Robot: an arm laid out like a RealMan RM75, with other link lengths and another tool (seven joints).
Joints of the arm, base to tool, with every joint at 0 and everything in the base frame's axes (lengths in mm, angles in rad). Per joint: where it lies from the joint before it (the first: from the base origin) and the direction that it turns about. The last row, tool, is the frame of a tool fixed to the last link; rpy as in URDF.
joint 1: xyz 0 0 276.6 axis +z
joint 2: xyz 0 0 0 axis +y
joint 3: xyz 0 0 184.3 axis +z
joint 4: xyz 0 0 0 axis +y
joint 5: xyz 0 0 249.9 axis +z
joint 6: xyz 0 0 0 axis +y
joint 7: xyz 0 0 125.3 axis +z
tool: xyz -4 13 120 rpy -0.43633 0 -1.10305
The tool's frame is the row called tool.
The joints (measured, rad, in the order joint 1, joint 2, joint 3, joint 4, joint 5, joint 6, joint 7), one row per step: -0.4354, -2.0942, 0.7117, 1.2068, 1.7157, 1.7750, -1.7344; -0.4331, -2.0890, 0.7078, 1.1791, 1.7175, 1.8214, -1.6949; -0.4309, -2.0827, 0.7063, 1.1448, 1.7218, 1.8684, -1.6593; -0.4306, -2.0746, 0.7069, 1.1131, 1.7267, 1.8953, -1.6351; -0.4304, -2.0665, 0.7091, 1.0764, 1.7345, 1.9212, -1.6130; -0.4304, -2.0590, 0.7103, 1.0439, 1.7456, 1.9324, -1.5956; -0.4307, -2.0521, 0.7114, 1.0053, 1.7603, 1.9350, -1.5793; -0.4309, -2.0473, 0.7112, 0.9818, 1.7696, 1.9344, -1.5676; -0.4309, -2.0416, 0.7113, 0.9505, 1.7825, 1.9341, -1.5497; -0.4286, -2.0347, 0.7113, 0.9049, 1.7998, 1.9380, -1.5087; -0.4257, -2.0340, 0.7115, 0.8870, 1.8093, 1.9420, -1.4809; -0.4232, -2.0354, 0.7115, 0.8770, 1.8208, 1.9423, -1.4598; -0.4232, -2.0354, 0.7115, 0.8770, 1.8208, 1.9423, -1.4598; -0.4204, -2.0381, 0.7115, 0.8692, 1.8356, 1.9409, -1.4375; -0.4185, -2.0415, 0.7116, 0.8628, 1.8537, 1.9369, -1.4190
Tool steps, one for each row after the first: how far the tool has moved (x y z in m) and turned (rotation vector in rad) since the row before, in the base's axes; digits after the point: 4 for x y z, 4 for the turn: -0.0037, -0.0108, -0.0050, -0.0264, 0.0026, -0.0372; -0.0044, -0.0116, -0.0058, -0.0346, -0.0014, -0.0320; -0.0043, -0.0069, -0.0042, -0.0247, -0.0014, -0.0154; -0.0049, -0.0073, -0.0052, -0.0304, -0.0032, -0.0103; -0.0055, -0.0039, -0.0045, -0.0202, 0.0006, 0.0015; -0.0067, -0.0025, -0.0057, -0.0199, 0.0001, 0.0121; -0.0044, -0.0011, -0.0032, -0.0087, 0.0012, 0.0077; -0.0057, -0.0019, -0.0046, -0.0116, 0.0018, 0.0082; -0.0081, -0.0046, -0.0068, -0.0114, 0.0015, -0.0010; -0.0037, -0.0032, -0.0036, -0.0019, 0.0022, -0.0087; -0.0031, -0.0021, -0.0033, -0.0005, 0.0060, -0.0058; 0.0000, 0.0000, 0.0000, 0.0000, 0.0000, 0.0000; -0.0035, -0.0021, -0.0039, 0.0001, 0.0094, -0.0061; -0.0037, -0.0017, -0.0043, -0.0019, 0.0123, -0.0028
